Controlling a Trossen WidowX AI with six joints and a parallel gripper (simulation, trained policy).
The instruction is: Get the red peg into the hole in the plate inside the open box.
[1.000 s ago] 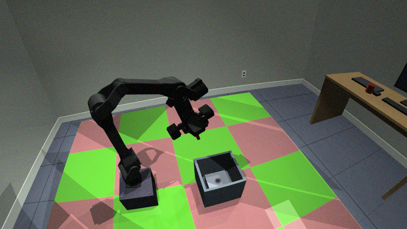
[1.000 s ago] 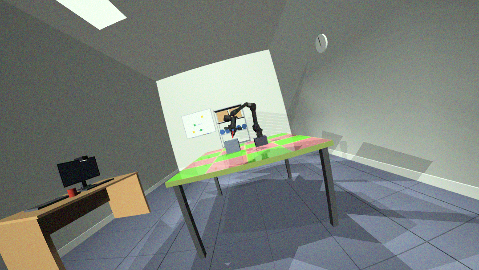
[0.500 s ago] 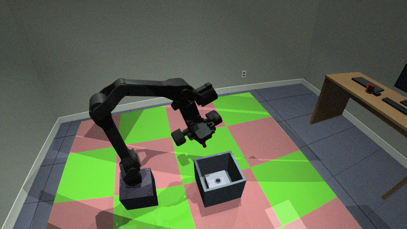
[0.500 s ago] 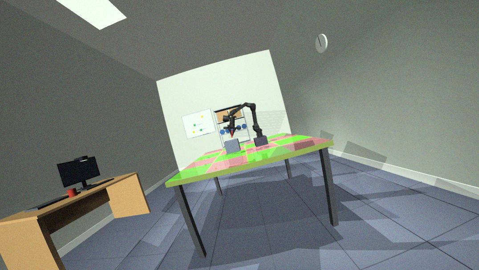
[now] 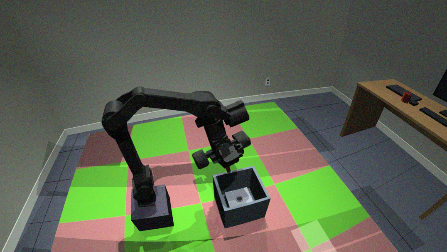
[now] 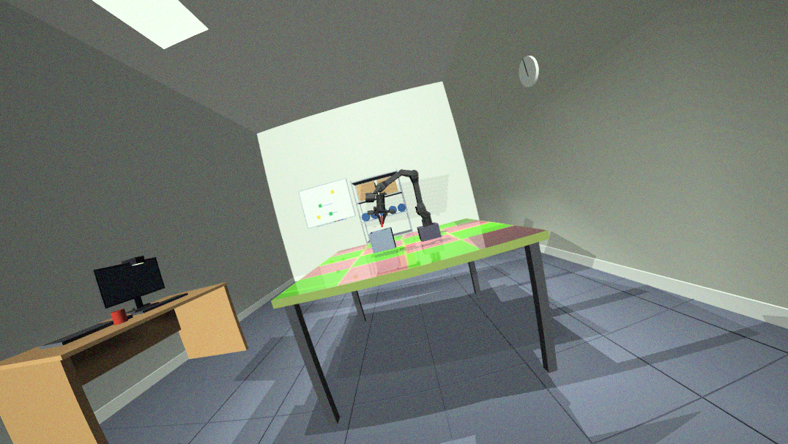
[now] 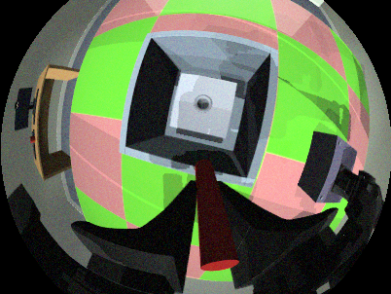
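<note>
My gripper tip is now 3 cm short of the light grey plate, 7 cm to the left of it and 13 cm above it. Also, from my gripper tip: red peg (2 cm above).
</note>
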